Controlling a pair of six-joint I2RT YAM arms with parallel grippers.
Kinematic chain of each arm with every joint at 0, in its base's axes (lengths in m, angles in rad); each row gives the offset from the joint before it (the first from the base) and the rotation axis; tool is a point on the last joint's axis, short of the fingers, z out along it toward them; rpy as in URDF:
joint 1: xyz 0 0 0.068 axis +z
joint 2: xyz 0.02 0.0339 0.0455 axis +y
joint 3: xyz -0.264 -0.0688 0 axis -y
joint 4: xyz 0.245 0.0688 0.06 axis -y
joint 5: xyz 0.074 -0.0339 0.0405 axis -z
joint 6: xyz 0.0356 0 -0.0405 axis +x
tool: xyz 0 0 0 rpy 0 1.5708 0
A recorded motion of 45 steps. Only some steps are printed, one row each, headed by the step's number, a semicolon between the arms.
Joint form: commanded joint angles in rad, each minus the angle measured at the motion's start. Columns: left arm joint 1, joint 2, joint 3, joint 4, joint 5, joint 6; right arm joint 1, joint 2, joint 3, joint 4, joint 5, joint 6.
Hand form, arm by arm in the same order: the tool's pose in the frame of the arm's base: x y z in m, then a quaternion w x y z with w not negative. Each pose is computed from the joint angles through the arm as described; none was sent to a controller.
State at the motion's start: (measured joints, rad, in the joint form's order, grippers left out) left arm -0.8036 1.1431 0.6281 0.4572 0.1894 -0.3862; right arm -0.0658 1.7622 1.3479 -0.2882 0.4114 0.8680
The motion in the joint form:
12: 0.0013 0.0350 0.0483 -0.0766 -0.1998 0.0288; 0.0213 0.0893 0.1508 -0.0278 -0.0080 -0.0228
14: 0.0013 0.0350 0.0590 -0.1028 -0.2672 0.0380; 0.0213 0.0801 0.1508 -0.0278 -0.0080 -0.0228
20: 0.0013 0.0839 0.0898 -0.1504 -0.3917 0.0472; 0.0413 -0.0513 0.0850 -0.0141 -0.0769 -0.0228
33: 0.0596 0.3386 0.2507 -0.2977 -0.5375 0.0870; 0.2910 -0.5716 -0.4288 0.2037 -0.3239 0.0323
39: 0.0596 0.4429 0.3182 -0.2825 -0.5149 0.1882; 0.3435 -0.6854 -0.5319 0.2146 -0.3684 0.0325
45: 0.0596 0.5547 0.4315 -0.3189 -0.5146 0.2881; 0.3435 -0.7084 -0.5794 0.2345 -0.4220 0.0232
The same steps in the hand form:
12: 0.1889 -0.1949 0.2789 0.55677 0.16179 0.73091 -0.36001; 0.4265 -0.0330 0.2726 0.46353 0.45826 0.75837 0.00038
14: 0.1909 -0.1935 0.2799 0.56696 0.14463 0.73957 -0.33268; 0.4250 -0.0329 0.2764 0.46711 0.45816 0.75624 0.00234
20: 0.2003 -0.1969 0.2732 0.57148 0.11487 0.76500 -0.27385; 0.3985 -0.0215 0.3064 0.48814 0.43724 0.75350 0.05264
33: 0.2506 -0.2142 0.2408 0.52920 0.09338 0.83242 -0.13529; 0.2705 0.0588 0.3126 0.50142 0.29523 0.76579 0.27383
39: 0.2672 -0.2305 0.2310 0.52436 0.14448 0.83160 -0.11228; 0.2413 0.0672 0.3048 0.49150 0.26149 0.77173 0.30737
45: 0.2877 -0.2493 0.2260 0.51642 0.19102 0.83104 -0.07872; 0.2354 0.0675 0.2952 0.47941 0.24356 0.77907 0.32234

